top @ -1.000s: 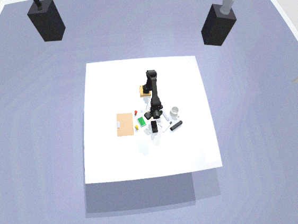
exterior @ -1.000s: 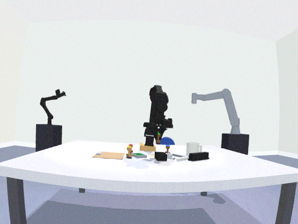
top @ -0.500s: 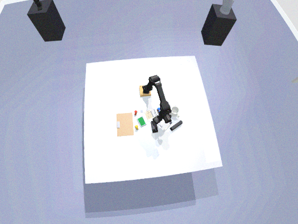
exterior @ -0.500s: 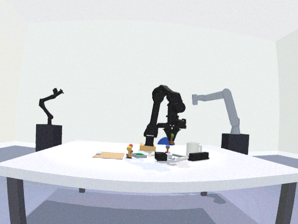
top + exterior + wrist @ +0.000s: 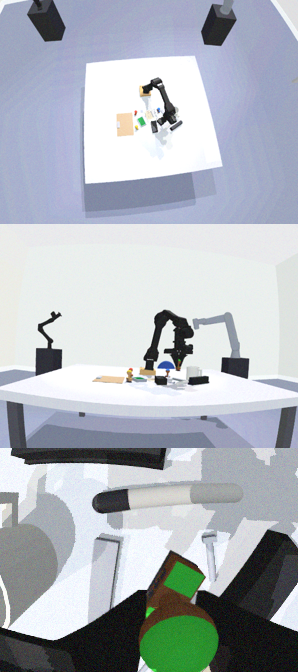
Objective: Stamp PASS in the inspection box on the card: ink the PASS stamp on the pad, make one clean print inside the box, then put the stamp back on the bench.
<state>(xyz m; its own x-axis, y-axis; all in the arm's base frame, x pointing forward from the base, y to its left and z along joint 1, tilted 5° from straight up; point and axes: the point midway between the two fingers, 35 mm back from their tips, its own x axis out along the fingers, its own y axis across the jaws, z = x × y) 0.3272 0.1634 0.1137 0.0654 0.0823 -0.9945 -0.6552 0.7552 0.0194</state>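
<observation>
Right now the white-and-grey cylinder is 30 mm ahead of my gripper tip, 40 mm to the left of it and 80 mm below it. Round my gripper tip: black block: 50 mm ahead, 100 mm to the right, 70 mm below; black bar: 30 mm ahead, 120 mm to the left, 70 mm below; green-knobbed PASS stamp: right at my gripper tip.
</observation>
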